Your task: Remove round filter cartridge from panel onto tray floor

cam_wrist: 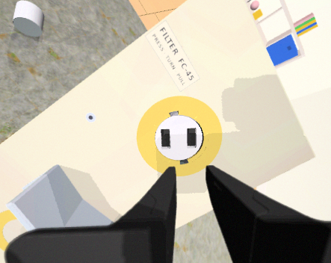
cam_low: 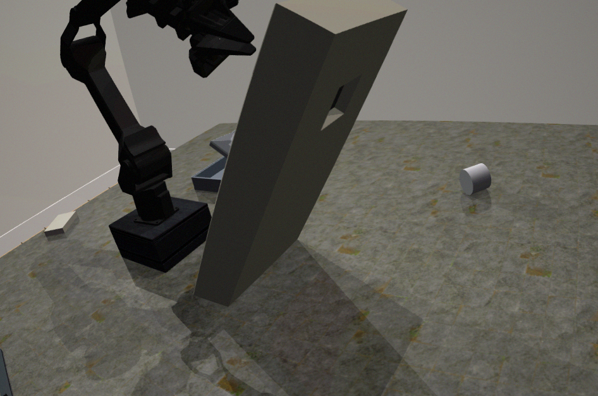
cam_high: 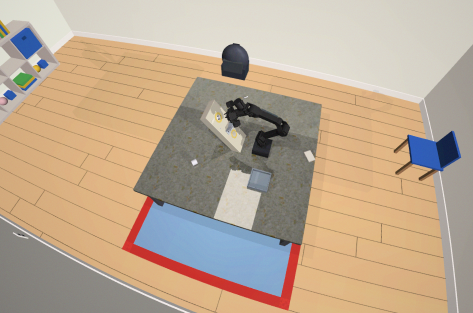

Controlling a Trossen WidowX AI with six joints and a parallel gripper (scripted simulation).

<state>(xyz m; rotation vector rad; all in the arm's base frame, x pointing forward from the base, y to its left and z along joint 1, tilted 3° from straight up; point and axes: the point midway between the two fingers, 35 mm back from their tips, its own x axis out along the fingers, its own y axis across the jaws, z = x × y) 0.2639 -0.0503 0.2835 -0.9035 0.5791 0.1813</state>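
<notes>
The filter cartridge lies 60 mm ahead of my gripper tip, 50 mm below it and 10 mm to the right of it. The rest, counted from my gripper tip: pale ledge: 140 mm below, 40 mm behind, 10 mm to the left; then grey tray: 330 mm to the left, 320 mm behind, 310 mm below; then pale flat block: 700 mm behind, 310 mm below, 50 mm to the left.
</notes>
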